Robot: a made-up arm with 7 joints.
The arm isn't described. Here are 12 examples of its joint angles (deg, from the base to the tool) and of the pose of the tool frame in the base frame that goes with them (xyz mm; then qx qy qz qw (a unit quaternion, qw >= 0)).
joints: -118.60 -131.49 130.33 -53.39 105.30 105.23 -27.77
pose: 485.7 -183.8 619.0 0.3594 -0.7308 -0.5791 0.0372
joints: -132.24 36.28 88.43 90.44 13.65 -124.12 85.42
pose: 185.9 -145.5 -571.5 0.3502 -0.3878 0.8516 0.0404
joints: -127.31 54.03 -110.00 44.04 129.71 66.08 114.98
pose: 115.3 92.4 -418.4 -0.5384 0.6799 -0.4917 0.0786
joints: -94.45 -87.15 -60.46 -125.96 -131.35 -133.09 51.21
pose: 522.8 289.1 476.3 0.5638 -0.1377 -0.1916 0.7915
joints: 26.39 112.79 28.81 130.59 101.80 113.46 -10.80
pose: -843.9 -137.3 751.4 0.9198 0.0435 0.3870 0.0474
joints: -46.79 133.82 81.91 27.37 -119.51 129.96 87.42
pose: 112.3 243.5 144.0 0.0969 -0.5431 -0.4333 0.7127
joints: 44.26 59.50 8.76 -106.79 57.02 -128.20 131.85
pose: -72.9 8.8 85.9 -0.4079 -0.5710 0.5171 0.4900
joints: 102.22 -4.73 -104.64 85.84 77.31 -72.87 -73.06
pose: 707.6 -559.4 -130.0 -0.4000 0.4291 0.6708 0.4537
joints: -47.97 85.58 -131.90 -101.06 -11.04 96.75 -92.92
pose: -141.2 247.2 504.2 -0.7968 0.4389 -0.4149 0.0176
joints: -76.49 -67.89 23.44 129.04 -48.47 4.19 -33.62
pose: 53.4 107.8 224.0 0.0034 0.4350 0.2639 0.8609
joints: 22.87 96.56 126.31 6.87 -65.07 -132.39 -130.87
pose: -357.2 -48.2 72.4 -0.2068 0.2868 -0.2052 0.9126
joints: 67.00 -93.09 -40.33 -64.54 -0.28 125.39 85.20
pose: 98.8 173.4 -166.2 0.1076 -0.5058 0.3915 0.7611
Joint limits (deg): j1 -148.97..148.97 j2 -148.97..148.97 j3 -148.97..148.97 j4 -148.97..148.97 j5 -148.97..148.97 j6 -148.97..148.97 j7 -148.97..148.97
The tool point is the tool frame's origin. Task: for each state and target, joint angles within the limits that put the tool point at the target. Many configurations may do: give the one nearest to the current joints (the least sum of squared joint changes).
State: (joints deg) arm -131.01 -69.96 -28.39 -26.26 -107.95 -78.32 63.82
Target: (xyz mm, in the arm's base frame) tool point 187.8 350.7 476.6
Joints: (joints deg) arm -133.26 -100.32 -37.25 -36.45 -90.97 -74.68 88.74
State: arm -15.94 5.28 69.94 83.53 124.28 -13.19 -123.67
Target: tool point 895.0 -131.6 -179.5
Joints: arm -19.04 -12.65 56.13 66.55 133.52 -16.91 -93.71
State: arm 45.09 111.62 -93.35 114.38 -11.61 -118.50 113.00
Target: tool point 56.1 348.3 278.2
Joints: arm 51.61 117.93 -92.21 102.95 1.70 -106.75 110.24
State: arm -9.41 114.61 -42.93 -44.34 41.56 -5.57 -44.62
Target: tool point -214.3 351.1 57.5
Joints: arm 16.11 130.40 -47.45 -59.91 9.96 19.36 -76.71
